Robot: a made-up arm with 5 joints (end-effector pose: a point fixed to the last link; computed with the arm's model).
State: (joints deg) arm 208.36 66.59 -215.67 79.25 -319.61
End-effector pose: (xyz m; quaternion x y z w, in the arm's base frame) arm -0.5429 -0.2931 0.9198 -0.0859 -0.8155 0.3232 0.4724
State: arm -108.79 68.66 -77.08 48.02 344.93
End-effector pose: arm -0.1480 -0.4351 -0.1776 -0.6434 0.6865 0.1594 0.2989
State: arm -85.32 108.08 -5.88 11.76 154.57
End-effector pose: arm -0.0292 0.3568 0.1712 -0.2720 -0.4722 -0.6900 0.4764
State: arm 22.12 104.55 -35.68 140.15 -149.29
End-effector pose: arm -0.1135 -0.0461 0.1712 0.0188 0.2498 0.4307 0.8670
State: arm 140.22 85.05 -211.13 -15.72 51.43
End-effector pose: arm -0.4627 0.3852 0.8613 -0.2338 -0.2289 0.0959 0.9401
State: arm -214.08 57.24 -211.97 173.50 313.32
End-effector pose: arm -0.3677 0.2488 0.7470 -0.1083 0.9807 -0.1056 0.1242
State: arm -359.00 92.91 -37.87 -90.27 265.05
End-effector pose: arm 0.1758 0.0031 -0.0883 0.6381 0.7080 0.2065 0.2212
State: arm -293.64 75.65 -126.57 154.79 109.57
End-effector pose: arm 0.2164 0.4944 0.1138 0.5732 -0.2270 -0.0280 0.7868
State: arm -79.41 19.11 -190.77 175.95 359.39
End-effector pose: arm 0.0407 -0.2179 0.9288 -0.7722 0.6343 0.0287 0.0241
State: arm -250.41 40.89 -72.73 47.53 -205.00
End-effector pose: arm -0.2101 0.5903 0.0696 0.9139 -0.3824 0.0919 0.1010
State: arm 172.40 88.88 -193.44 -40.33 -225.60
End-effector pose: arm -0.6864 0.0916 0.7089 -0.2852 -0.0982 0.8525 0.4269
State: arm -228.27 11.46 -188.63 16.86 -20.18
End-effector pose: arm 0.0132 -0.0148 1.2719 -0.0415 -0.1659 -0.5542 0.8147
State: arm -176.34 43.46 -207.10 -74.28 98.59
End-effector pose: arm -0.0929 -0.0059 0.9773 0.3568 0.3273 0.6812 0.5491
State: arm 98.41 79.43 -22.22 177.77 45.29
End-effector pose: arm -0.0071 0.0477 0.2262 -0.4129 -0.2064 -0.2763 0.8430
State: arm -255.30 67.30 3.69 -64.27 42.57
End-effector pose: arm -0.0043 0.0163 0.0387 0.8551 0.5151 -0.0165 0.0562
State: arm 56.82 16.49 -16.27 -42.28 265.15
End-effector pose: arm 0.2302 0.3521 0.1737 0.2284 0.9050 0.3393 0.1169
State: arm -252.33 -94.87 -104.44 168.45 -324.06
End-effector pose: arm 0.1126 -0.3536 0.7128 -0.7812 -0.5648 -0.0831 0.2528
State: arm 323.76 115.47 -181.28 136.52 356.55
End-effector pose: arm 0.4742 -0.3476 -0.0580 -0.7824 0.2302 0.5443 0.1964
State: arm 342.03 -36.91 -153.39 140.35 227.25
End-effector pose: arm -0.1201 0.0389 1.0510 0.4885 0.7636 0.1067 0.4085
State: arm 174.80 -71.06 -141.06 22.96 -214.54
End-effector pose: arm 0.7175 -0.0653 0.9646 0.0772 0.0202 0.9375 0.3388
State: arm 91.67 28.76 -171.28 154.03 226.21
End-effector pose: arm -0.0136 0.4659 0.8478 0.3844 -0.9177 0.0936 0.0360
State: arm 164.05 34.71 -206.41 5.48 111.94
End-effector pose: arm -0.1039 0.0297 1.2014 -0.1078 -0.0527 0.7377 0.6644
